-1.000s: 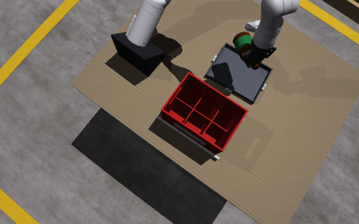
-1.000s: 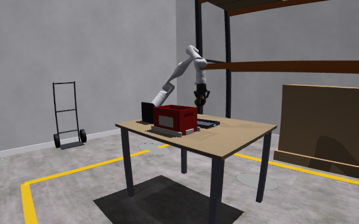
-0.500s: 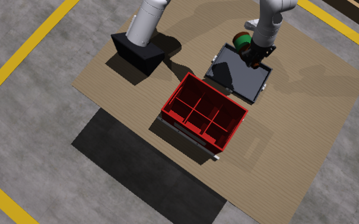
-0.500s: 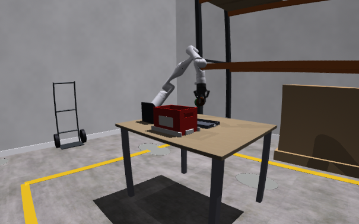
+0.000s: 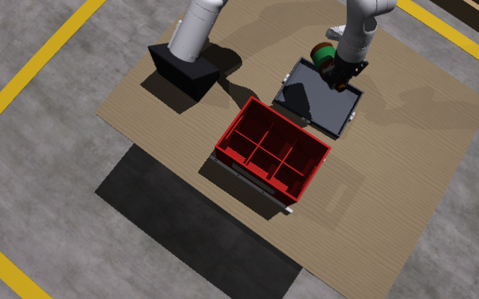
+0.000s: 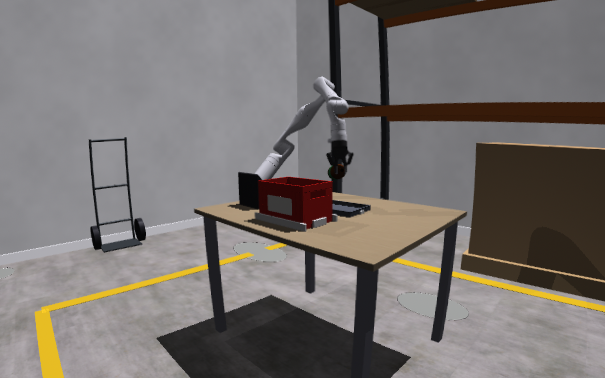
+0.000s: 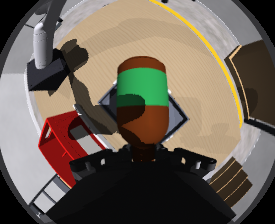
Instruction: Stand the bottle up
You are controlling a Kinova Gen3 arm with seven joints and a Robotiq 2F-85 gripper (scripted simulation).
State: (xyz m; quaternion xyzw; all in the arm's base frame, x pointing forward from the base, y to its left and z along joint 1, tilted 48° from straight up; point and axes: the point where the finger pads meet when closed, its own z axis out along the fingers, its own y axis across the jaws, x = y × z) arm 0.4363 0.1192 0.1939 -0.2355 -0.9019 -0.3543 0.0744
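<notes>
My gripper is now 40 mm past the bottle, 20 mm to the right of it and 10 mm above it. The rest, counted from my hand: tray (190 mm below, 30 mm behind, 20 mm to the left); red crate (270 mm to the right, 120 mm below, 10 mm behind).
</notes>
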